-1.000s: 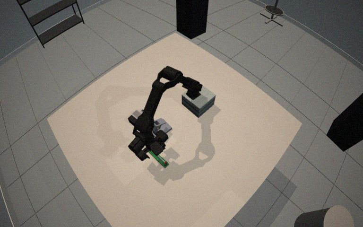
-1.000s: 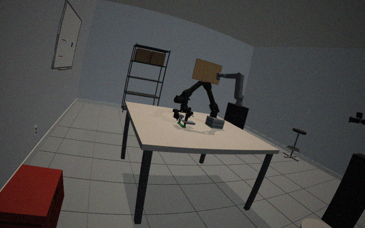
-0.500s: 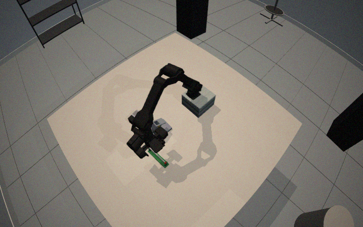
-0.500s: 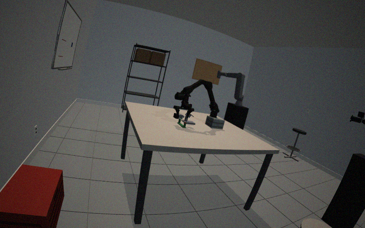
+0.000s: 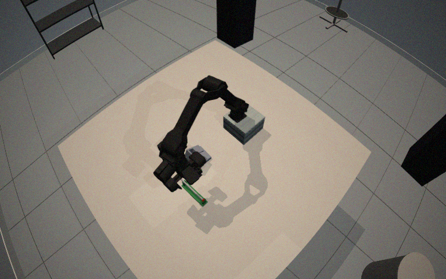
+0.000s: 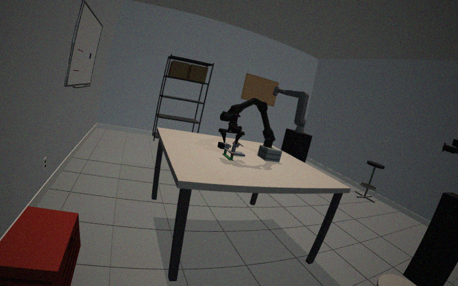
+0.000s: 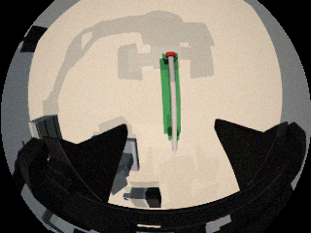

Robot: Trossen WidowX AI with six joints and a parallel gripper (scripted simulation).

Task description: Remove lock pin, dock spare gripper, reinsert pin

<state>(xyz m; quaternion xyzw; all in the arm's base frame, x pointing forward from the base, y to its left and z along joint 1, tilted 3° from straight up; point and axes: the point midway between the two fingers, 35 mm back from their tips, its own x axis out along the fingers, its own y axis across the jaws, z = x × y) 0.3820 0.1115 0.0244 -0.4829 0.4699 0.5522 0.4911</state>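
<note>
My gripper tip is now 6 cm past the spare gripper, 25 cm to the left of it and 8 cm above it. Also, from my gripper tip: grey mount: 11 cm behind, 10 cm to the right, 5 cm below; then green bracket: 2 cm to the left, 7 cm below.
</note>
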